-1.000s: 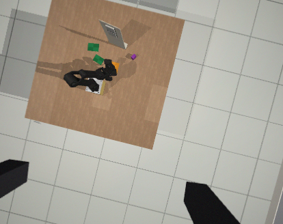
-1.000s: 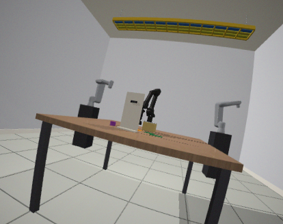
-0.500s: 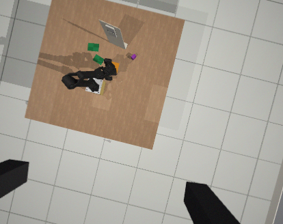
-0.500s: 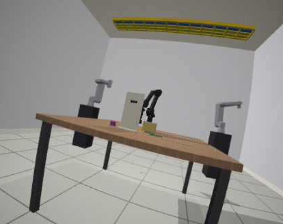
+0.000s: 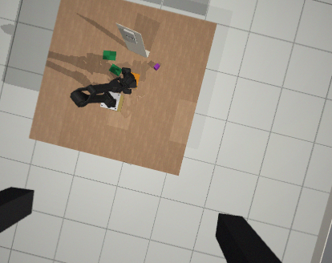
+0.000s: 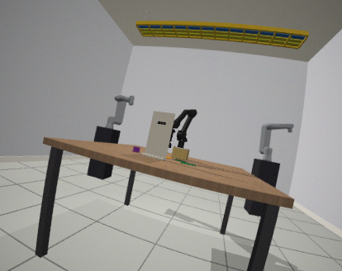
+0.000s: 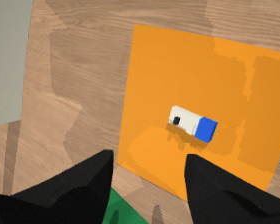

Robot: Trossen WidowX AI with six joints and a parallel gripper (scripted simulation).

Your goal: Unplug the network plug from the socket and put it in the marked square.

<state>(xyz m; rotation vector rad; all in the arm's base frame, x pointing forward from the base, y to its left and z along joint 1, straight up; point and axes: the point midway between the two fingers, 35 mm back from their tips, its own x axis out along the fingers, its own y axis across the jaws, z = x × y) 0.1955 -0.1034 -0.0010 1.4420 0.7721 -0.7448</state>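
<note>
Right now my gripper tip is 6 cm above the thin pale tab and 1 cm short of it. From my gripper tip the other things lie so: small purple block: 19 cm to the right, 13 cm ahead, 5 cm below; then orange square: 7 cm below, 1 cm ahead; then network plug: 6 cm below, 1 cm ahead.
</note>
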